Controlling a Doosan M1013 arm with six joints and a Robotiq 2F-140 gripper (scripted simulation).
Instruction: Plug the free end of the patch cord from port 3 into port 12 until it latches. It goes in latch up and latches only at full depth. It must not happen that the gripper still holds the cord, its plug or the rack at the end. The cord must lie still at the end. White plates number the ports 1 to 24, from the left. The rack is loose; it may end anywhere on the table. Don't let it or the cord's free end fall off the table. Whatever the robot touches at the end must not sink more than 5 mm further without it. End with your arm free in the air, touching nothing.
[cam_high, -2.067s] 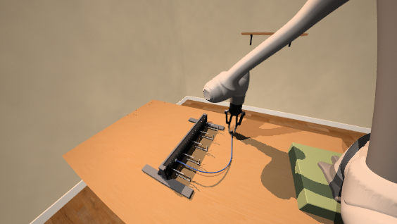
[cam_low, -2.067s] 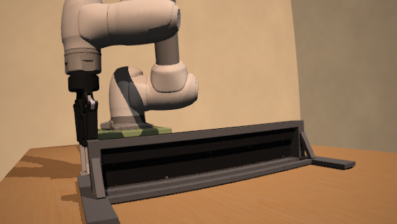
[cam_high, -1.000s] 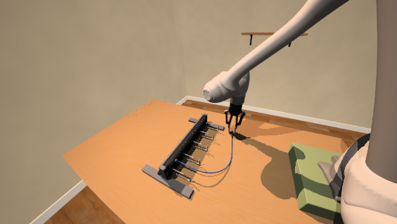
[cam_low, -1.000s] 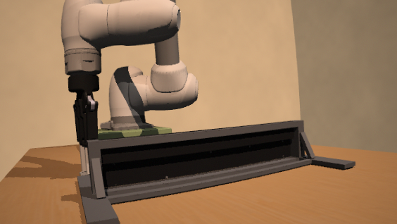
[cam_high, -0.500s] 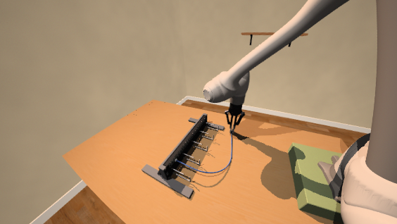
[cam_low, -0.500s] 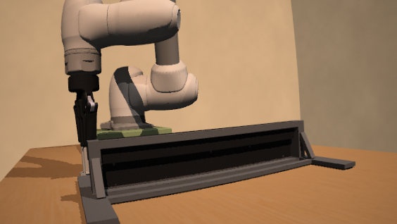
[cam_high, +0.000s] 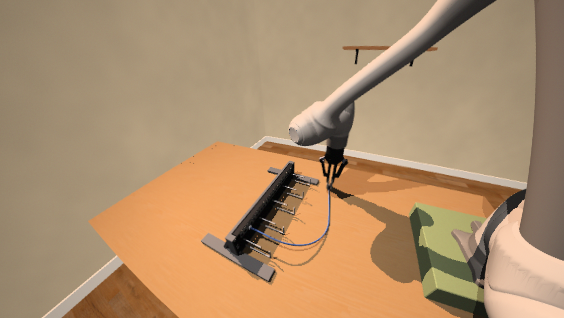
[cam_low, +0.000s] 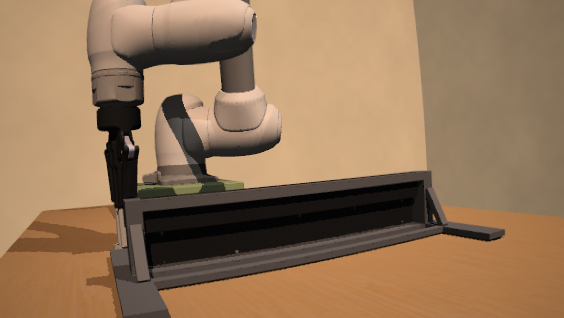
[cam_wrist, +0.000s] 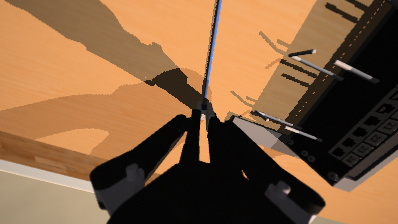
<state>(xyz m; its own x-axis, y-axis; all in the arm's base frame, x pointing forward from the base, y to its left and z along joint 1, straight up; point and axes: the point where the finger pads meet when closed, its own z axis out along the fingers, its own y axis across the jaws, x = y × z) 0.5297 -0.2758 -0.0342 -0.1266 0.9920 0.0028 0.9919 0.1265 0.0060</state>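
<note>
The plug lies 30 mm below my hand and 10 mm to the right of it.
</note>
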